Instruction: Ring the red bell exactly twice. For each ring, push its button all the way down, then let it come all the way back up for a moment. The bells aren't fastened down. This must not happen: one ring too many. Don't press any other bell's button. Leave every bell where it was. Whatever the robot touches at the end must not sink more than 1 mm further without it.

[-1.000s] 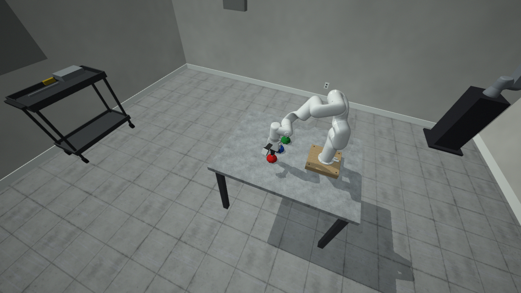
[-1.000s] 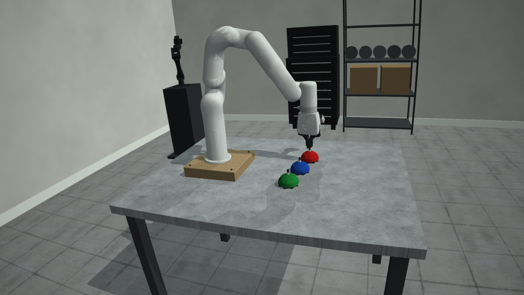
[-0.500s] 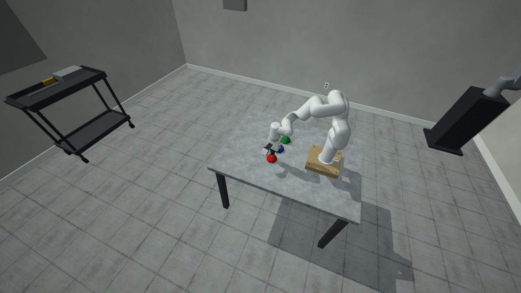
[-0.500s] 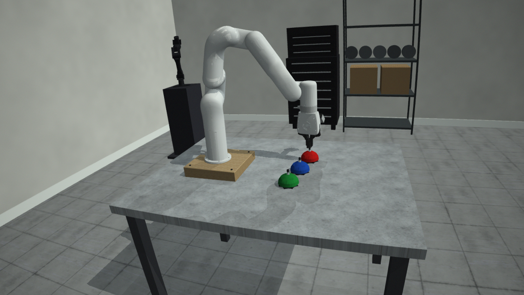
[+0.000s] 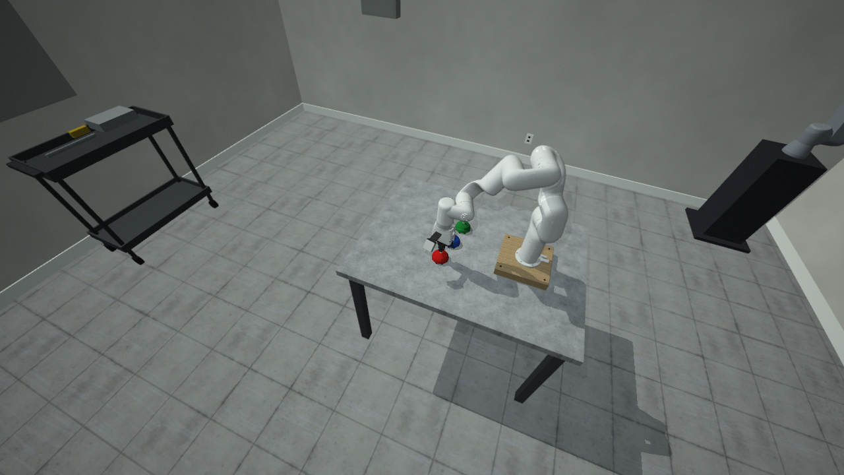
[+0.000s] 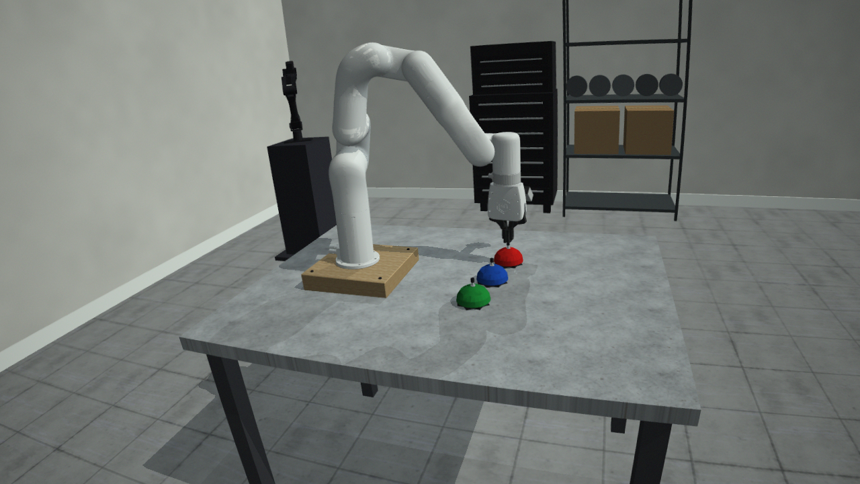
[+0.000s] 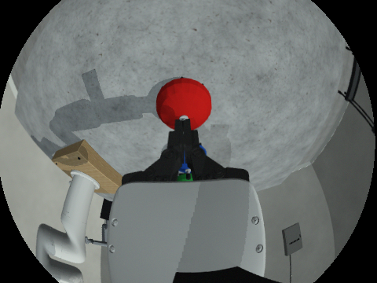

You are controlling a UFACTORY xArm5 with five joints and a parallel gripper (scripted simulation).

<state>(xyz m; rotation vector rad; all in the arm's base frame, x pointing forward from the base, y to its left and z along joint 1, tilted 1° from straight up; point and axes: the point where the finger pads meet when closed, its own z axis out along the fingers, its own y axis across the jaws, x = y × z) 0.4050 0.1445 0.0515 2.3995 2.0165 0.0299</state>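
The red bell is 5 cm below my hand. Round my hand: green bell (4 cm behind, 25 cm to the right, 5 cm below); then blue bell (2 cm behind, 12 cm to the right, 5 cm below).
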